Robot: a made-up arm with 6 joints. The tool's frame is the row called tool.
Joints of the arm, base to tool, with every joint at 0 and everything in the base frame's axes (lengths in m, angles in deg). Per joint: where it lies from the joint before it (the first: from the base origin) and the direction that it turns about. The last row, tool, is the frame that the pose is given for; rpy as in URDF.
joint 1: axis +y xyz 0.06 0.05 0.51
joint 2: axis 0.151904 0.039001 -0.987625 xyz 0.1 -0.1 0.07
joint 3: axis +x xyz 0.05 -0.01 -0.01
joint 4: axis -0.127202 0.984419 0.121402 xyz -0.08 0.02 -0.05
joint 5: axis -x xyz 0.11 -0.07 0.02
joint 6: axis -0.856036 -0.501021 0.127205 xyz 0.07 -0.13 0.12
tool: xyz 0.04 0.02 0 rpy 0 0 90
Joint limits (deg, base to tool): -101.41..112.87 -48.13..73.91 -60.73..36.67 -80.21..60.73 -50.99..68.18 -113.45..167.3
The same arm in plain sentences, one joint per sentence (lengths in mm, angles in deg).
The arm has six revolute joints in a row. What follows holds with every joint at zero, and every direction is one of the base frame's. Joint 1 is mounted 60.0 mm along +x and 50.0 mm along +y and 510.0 mm along +z from the base frame's origin and rotates about +y, from -101.41 to 112.87 deg. Joint 2 is mounted 100.0 mm along +x and 100.0 mm along -y and 70.0 mm along +z from joint 1 and rotates about the direction (0.151904, 0.039001, -0.987625), from -48.13 to 73.91 deg. Joint 3 is mounted 50.0 mm along +x and 10.0 mm along -y and 10.0 mm along -z from joint 2 and rotates about +x, from -60.73 to 36.67 deg. Joint 4 is mounted 80.0 mm along -x and 20.0 mm along +y and 50.0 mm along -z from joint 3 and rotates about the direction (-0.127202, 0.984419, 0.121402), from -80.21 to 60.73 deg. Joint 5 is mounted 110.0 mm along +x and 70.0 mm along -y and 20.0 mm along +z from joint 4 and rotates about -x, from -50.99 to 68.18 deg. Joint 6 is mounted 70.0 mm along +x and 130.0 mm along -y and 120.0 mm along +z from joint 5 and rotates about the direction (-0.856036, -0.501021, 0.127205), from -113.45 to 167.30 deg. The tool frame, which is the frame that the pose is given for, is mounted 40.0 mm along +x and 20.0 mm along +y from joint 6; its axes are the base frame's turned by roll 0.00, pitch 0.00 and yaw 90.00 deg (as in URDF: about the fixed x, then y, then z).
